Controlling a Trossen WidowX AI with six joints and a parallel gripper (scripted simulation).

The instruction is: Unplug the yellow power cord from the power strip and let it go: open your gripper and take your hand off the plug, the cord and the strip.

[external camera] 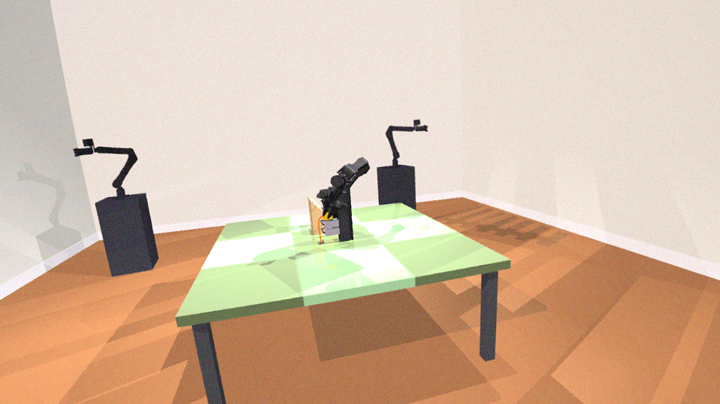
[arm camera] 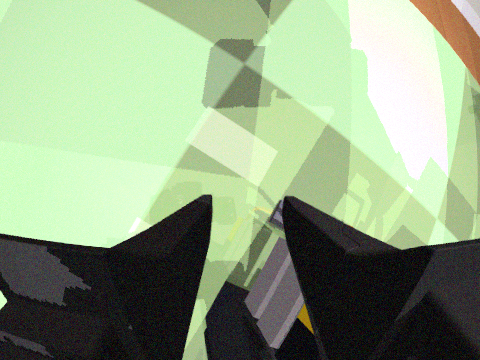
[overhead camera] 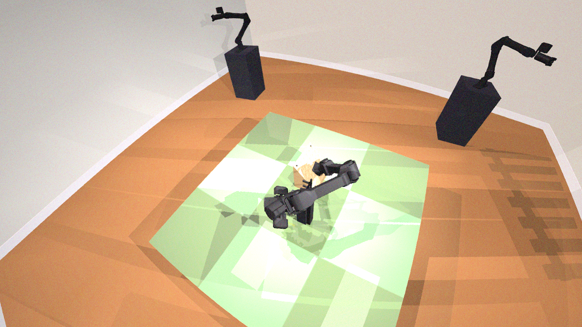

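The yellow plug lies 9 cm behind my gripper tip, 5 cm to the left of it and 1 cm below it.
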